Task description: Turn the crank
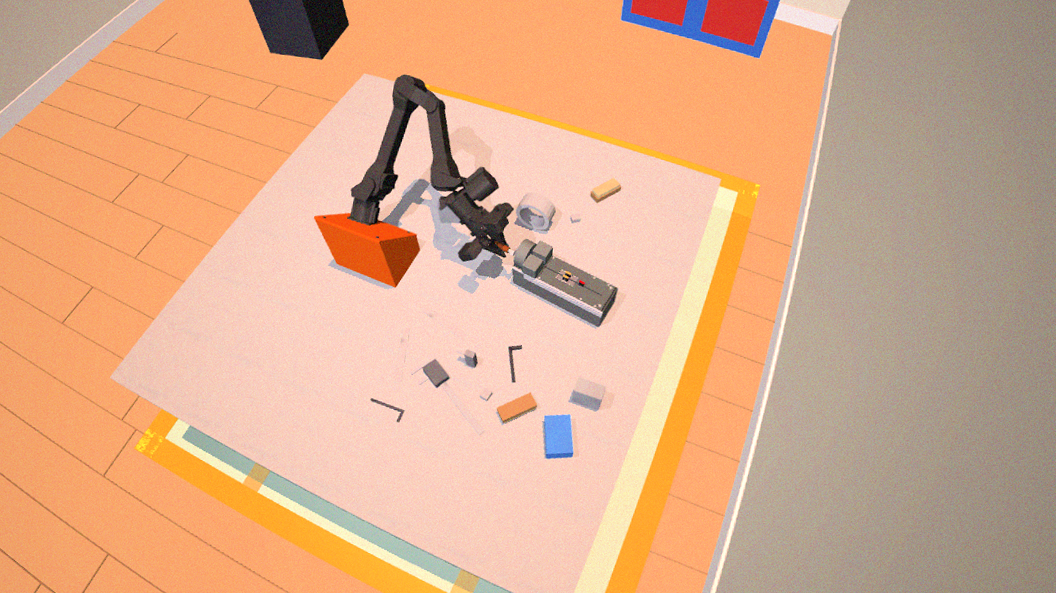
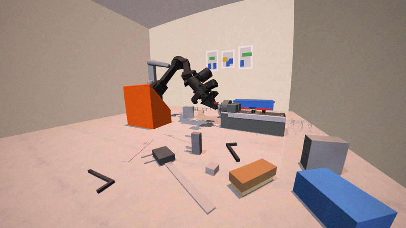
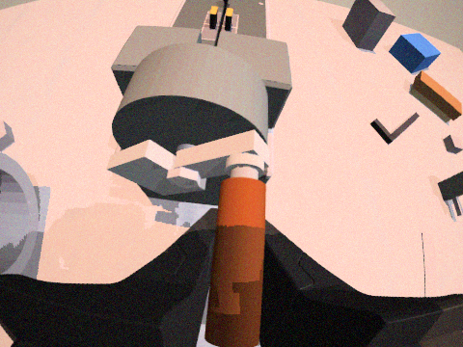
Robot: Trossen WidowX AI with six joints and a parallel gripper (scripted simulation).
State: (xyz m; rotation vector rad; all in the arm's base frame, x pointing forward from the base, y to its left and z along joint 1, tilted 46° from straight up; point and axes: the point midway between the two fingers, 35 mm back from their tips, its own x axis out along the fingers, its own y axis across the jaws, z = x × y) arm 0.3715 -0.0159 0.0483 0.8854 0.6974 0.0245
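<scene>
Right now the crank handle is 2 cm behind my gripper tip and 3 cm above it. Round my gripper tip: red pointer: 21 cm ahead, 3 cm to the right; blue block: 24 cm ahead, 41 cm to the right, 6 cm below.
</scene>
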